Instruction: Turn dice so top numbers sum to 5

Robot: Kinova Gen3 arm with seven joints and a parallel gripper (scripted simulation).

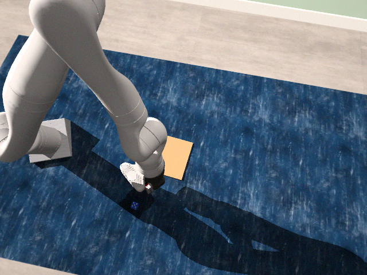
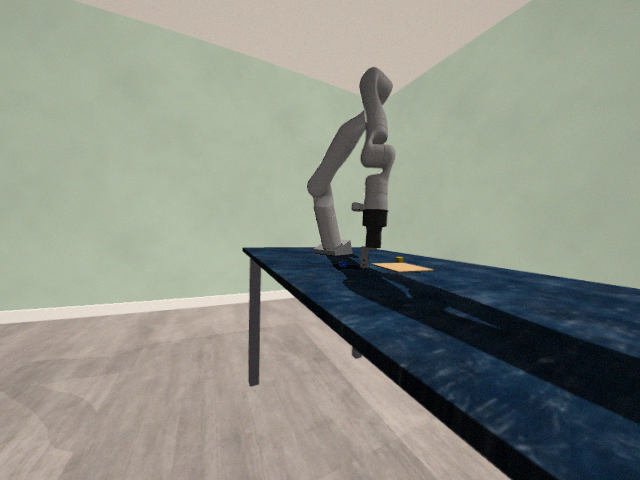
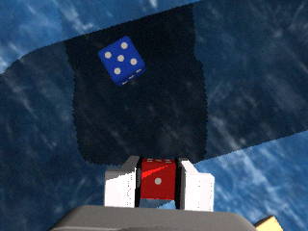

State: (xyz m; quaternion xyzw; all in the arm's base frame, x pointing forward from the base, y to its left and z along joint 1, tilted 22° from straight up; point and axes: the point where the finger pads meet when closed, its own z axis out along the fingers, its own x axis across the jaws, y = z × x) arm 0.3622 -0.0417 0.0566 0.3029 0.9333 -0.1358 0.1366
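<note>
Right now my hand is 130 mm to the right of the tan mat, 30 mm short of it and 20 mm above it. From my hand the other things lie so: red die: 10 mm below; then blue die: 70 mm to the right, 20 mm behind, 10 mm below; then yellow die: 210 mm to the left, 70 mm behind, 10 mm below.
</note>
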